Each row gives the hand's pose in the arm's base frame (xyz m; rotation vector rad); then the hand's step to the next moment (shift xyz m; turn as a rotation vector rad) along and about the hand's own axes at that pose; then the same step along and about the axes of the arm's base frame.
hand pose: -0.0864 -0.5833 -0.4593 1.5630 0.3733 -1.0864
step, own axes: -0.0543 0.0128 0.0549 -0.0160 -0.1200 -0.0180
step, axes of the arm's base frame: -0.0429 -0.0364 0.0545 -0.0885 0.0584 -0.0611
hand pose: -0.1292 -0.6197 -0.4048 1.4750 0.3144 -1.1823
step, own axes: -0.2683 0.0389 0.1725 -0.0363 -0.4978 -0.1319
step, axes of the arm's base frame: -0.1758 -0.0497 0.2644 -0.3261 0.2790 -0.2869
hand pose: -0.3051 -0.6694 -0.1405 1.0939 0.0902 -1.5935
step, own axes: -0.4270 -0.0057 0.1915 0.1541 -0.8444 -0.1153
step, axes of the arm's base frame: -0.1502 0.2042 0.3934 -0.6003 0.2521 -0.5711
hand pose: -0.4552 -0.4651 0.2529 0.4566 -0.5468 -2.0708
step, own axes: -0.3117 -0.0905 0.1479 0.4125 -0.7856 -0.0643
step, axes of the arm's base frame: 0.0211 0.3394 0.1078 -0.7183 0.0138 -0.5247
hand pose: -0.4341 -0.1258 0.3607 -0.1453 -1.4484 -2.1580
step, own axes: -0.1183 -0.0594 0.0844 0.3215 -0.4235 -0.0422
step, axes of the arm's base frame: 0.0554 0.1351 -0.0578 -0.4702 -0.0356 -0.2492
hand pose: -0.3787 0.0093 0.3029 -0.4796 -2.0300 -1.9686
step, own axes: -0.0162 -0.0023 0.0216 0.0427 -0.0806 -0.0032
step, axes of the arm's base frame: 0.0145 0.0208 -0.0097 -0.0725 -0.0028 -0.0553
